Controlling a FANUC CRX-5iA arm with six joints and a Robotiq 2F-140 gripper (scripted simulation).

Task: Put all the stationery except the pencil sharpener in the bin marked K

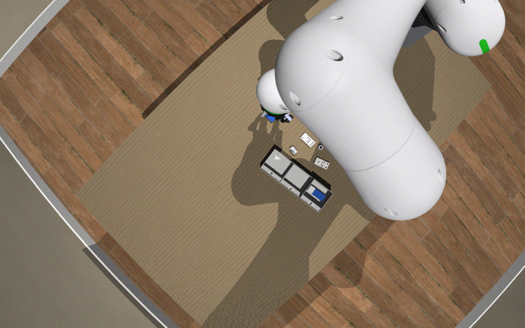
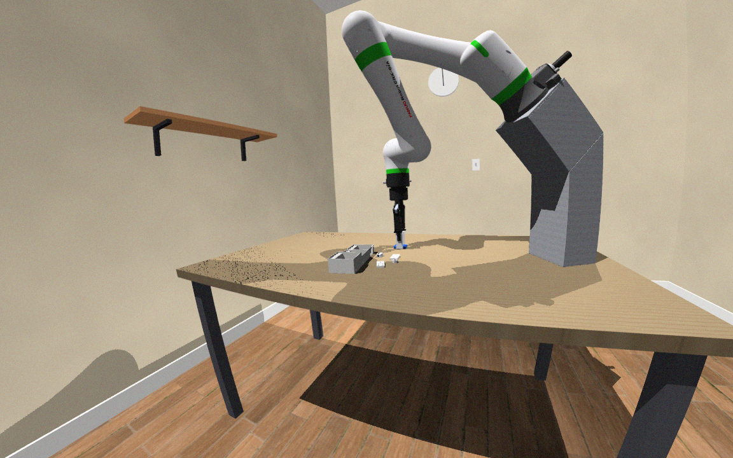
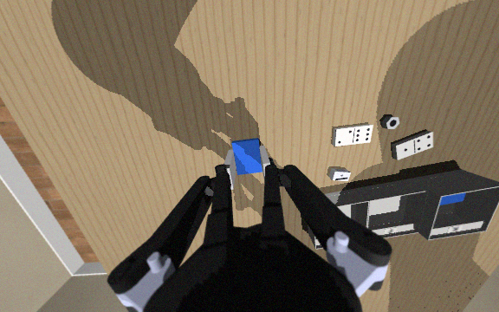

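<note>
My gripper is now 3 cm above the blue note pad. Also, from my hand: grey bin 23 cm to the left, 9 cm ahead, 1 cm below; then silver pencil sharpener 15 cm to the left, 3 cm below, 3 cm ahead; then small dark ring 20 cm to the left, 6 cm behind, 3 cm below.
</note>
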